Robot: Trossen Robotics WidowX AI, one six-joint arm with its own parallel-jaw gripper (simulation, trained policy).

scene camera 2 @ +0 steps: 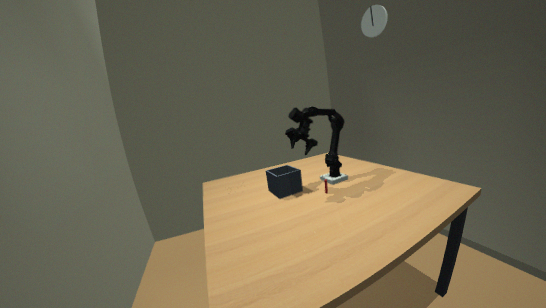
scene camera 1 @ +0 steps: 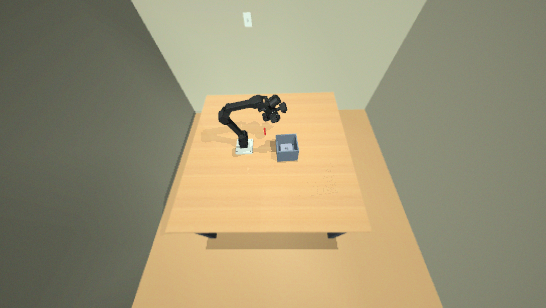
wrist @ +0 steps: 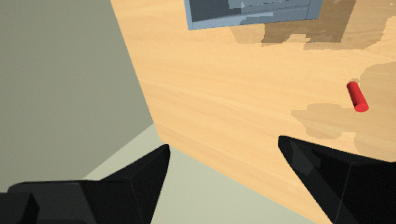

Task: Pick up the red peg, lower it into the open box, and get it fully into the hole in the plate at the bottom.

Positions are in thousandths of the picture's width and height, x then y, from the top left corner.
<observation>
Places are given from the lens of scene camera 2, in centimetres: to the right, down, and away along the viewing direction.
box (scene camera 2: 521, 589): 6, 16, 102
</observation>
